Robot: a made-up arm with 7 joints. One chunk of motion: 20 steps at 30 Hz.
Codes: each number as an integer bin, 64 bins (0 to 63) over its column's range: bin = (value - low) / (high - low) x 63, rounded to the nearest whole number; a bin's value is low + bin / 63 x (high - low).
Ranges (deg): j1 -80.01..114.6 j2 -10..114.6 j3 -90.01..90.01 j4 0..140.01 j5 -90.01..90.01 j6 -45.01..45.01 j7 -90.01..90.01
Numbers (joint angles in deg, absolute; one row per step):
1: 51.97 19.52 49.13 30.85 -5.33 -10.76 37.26
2: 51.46 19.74 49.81 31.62 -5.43 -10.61 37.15
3: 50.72 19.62 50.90 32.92 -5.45 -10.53 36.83
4: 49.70 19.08 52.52 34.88 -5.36 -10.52 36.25
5: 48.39 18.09 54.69 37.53 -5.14 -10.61 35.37
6: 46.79 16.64 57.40 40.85 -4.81 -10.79 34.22
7: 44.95 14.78 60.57 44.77 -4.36 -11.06 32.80
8: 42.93 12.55 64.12 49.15 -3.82 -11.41 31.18
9: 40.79 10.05 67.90 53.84 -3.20 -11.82 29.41
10: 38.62 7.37 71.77 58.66 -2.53 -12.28 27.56
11: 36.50 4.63 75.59 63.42 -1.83 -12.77 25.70
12: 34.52 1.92 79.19 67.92 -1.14 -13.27 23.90
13: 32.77 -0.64 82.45 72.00 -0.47 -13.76 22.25
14: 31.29 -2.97 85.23 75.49 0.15 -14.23 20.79
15: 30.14 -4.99 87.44 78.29 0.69 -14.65 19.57
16: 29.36 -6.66 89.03 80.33 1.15 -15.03 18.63
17: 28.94 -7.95 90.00 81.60 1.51 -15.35 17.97
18: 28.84 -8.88 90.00 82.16 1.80 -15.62 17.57
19: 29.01 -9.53 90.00 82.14 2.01 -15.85 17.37
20: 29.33 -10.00 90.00 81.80 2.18 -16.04 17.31
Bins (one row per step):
1: 43 15 49 14 30 24 45
2: 43 15 49 14 30 24 45
3: 42 15 49 15 30 24 44
4: 42 15 50 16 30 24 44
5: 42 14 51 17 30 24 44
6: 41 13 52 18 30 24 43
7: 40 13 53 20 30 24 43
8: 40 11 54 22 30 24 42
9: 39 10 55 24 30 23 42
10: 38 9 57 26 31 23 41
11: 38 7 58 29 31 23 40
12: 37 6 59 31 31 22 40
13: 37 5 60 32 31 22 39
14: 36 4 61 34 32 22 39
15: 36 3 62 35 32 21 38
16: 35 2 63 36 32 21 38
17: 35 1 63 37 32 21 38
18: 35 1 63 37 32 21 38
19: 35 0 63 37 32 20 38
20: 35 0 63 37 32 20 38

